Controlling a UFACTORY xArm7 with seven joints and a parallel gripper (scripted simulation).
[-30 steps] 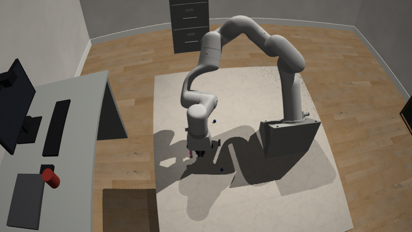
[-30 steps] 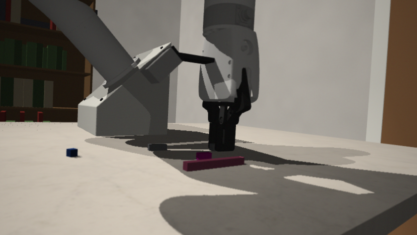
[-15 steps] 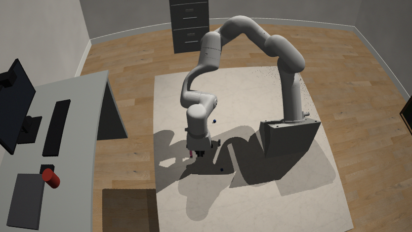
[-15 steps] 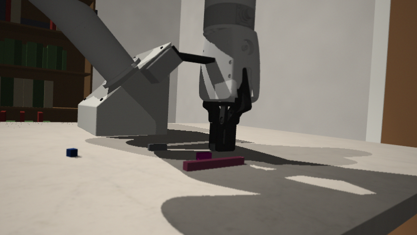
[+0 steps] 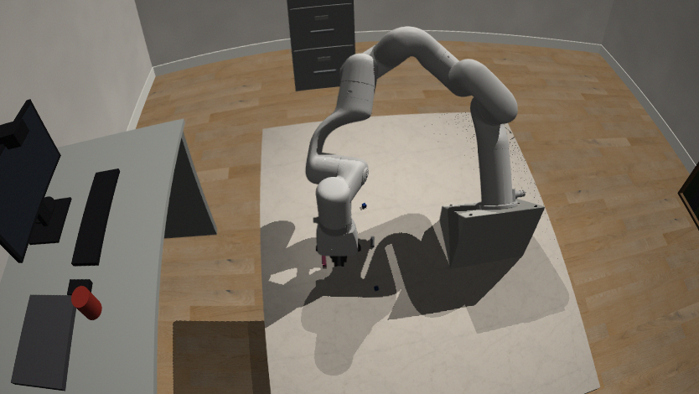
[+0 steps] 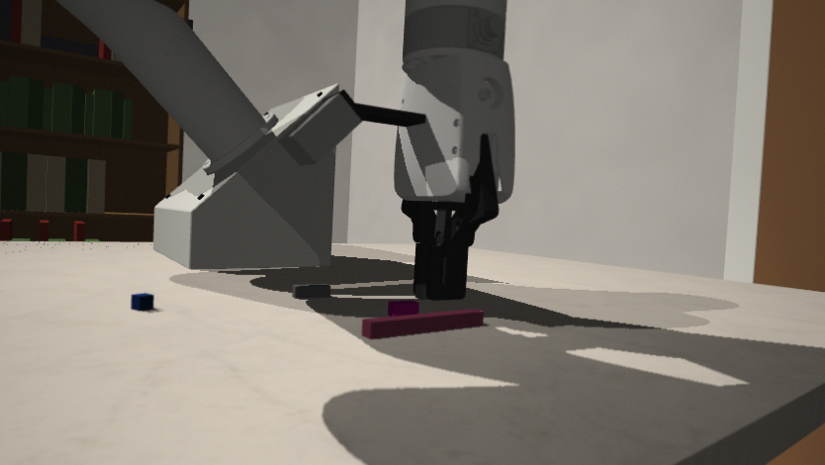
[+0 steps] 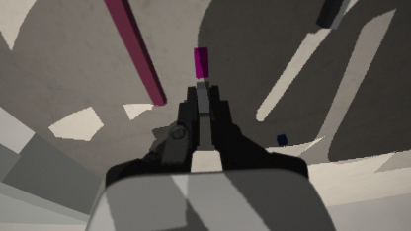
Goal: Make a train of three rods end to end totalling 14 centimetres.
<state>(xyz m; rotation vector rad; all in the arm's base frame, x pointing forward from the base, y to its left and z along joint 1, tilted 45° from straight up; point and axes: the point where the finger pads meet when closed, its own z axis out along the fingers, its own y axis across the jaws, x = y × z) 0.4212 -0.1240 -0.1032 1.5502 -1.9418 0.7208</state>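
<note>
Now: hand 3 cm to the left of the magenta rod, 3 cm above it and 1 cm past it. From my hand the other things lie so: pink rod (5 cm to the right, 4 cm ahead, 3 cm below); grey rod (10 cm behind, 5 cm to the right, 3 cm below).
</note>
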